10 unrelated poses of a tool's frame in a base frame.
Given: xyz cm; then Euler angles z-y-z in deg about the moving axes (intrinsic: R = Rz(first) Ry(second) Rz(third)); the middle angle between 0 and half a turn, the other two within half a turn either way.
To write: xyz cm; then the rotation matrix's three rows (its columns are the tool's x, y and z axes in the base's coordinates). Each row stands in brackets. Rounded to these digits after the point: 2 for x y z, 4 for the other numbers.
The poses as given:
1: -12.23, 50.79, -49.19, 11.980, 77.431, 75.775
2: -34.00, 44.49, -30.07, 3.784, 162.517, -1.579
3: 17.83, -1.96, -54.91, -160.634, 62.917, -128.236
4: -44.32, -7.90, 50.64, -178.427, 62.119, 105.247
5: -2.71, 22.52, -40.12, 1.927, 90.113, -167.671
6: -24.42, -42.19, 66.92, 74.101, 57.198, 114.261
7: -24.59, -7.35, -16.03, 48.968, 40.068, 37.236
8: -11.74, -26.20, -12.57, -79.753, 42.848, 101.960
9: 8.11, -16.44, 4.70, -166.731, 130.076, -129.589
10: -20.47, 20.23, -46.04, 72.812, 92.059, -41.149
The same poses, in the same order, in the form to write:
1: [-12.23, 50.79, -49.19], [[-0.1489, -0.2574, 0.9548], [0.9593, 0.1966, 0.2026], [-0.2398, 0.9461, 0.2176]]
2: [-34.00, 44.49, -30.07], [[-0.9495, -0.0922, 0.2998], [-0.0904, 0.9957, 0.0198], [-0.3003, -0.0083, -0.9538]]
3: [17.83, -1.96, -54.91], [[0.0054, -0.5426, -0.8400], [0.8345, 0.4653, -0.2952], [0.5510, -0.6993, 0.4553]]
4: [-44.32, -7.90, 50.64], [[0.1494, 0.4438, -0.8836], [-0.9611, 0.2753, -0.0243], [0.2325, 0.8528, 0.4676]]
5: [-2.71, 22.52, -40.12], [[0.0091, 0.0324, 0.9994], [-0.2133, -0.9764, 0.0336], [0.9769, -0.2135, -0.0020]]
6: [-24.42, -42.19, 66.92], [[-0.9378, 0.2599, 0.2303], [0.0357, -0.5876, 0.8084], [0.3454, 0.7663, 0.5417]]
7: [-24.59, -7.35, -16.03], [[-0.0565, -0.9046, 0.4226], [0.8568, 0.1733, 0.4856], [-0.5125, 0.3895, 0.7653]]
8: [-11.74, -26.20, -12.57], [[0.9357, -0.3315, 0.1210], [0.3235, 0.6689, -0.6692], [0.1409, 0.6653, 0.7332]]
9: [8.11, -16.44, 4.70], [[-0.5762, 0.3366, -0.7448], [0.6559, 0.7341, -0.1756], [0.4876, -0.5897, -0.6438]]
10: [-20.47, 20.23, -46.04], [[0.6206, -0.7264, 0.2953], [-0.2203, 0.1999, 0.9547], [-0.7525, -0.6576, -0.0359]]
